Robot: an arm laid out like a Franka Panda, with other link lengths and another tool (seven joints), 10 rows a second.
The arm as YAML. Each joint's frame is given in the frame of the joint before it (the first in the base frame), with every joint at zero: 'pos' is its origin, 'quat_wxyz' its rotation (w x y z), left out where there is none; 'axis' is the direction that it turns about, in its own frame. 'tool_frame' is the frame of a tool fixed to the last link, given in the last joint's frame.
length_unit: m
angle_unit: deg
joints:
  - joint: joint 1
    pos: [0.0, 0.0, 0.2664]
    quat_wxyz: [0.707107, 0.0, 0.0, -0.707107]
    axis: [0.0, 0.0, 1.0]
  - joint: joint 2
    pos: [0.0, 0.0, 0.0]
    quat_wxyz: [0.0, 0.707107, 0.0, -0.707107]
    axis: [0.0, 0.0, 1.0]
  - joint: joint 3
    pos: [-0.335, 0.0, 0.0]
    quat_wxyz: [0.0, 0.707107, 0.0, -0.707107]
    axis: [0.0, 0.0, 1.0]
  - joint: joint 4
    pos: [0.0, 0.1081, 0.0]
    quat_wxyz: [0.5, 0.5, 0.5, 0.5]
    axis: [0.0, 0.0, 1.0]
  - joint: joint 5
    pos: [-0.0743, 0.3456, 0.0]
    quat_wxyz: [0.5, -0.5, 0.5, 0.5]
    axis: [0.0, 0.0, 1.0]
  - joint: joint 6
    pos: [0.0, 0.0, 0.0]
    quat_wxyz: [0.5, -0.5, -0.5, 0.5]
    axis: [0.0, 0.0, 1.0]
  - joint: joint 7
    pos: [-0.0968, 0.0, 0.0]
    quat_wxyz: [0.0, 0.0, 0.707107, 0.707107]
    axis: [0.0, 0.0, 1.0]
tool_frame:
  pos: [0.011, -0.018, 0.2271]
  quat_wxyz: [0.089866, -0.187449, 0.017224, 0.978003]
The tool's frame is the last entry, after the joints.
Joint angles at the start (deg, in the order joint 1, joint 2, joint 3, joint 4, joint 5, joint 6, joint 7): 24.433, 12.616, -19.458, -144.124, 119.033, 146.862, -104.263
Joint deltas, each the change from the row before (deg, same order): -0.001, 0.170, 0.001, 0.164, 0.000, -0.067, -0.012; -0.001, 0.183, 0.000, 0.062, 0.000, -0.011, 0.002; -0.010, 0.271, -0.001, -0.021, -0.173, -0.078, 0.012; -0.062, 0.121, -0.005, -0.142, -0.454, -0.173, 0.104; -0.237, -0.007, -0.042, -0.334, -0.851, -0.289, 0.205; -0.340, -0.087, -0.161, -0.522, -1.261, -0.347, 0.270; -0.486, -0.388, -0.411, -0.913, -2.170, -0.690, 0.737; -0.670, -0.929, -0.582, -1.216, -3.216, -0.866, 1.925; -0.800, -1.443, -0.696, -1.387, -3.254, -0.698, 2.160; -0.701, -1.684, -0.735, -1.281, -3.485, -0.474, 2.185; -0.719, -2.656, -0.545, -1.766, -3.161, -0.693, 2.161
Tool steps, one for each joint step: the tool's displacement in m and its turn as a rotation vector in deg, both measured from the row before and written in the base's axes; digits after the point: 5 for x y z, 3 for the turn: 0.00095, 0.00023, -0.00041, -0.005, -0.039, 0.046; 0.00000, -0.00013, -0.00120, -0.060, 0.102, 0.007; -0.00102, -0.00010, -0.00241, -0.113, 0.249, 0.167; -0.00164, -0.00007, -0.00177, -0.046, 0.251, 0.332; -0.00279, -0.00138, -0.00172, -0.022, 0.345, 0.444; -0.00415, -0.00302, -0.00211, -0.101, 0.482, 0.564; -0.00651, -0.00477, -0.00148, 0.137, 0.743, 0.782; -0.00784, -0.00618, 0.00123, 0.662, 1.174, 0.595; -0.00804, -0.00796, 0.00409, 0.794, 1.099, 0.148; -0.00737, -0.00745, 0.00586, 0.608, 0.905, 0.330; -0.00901, -0.00382, 0.01080, 1.287, 0.452, 0.292
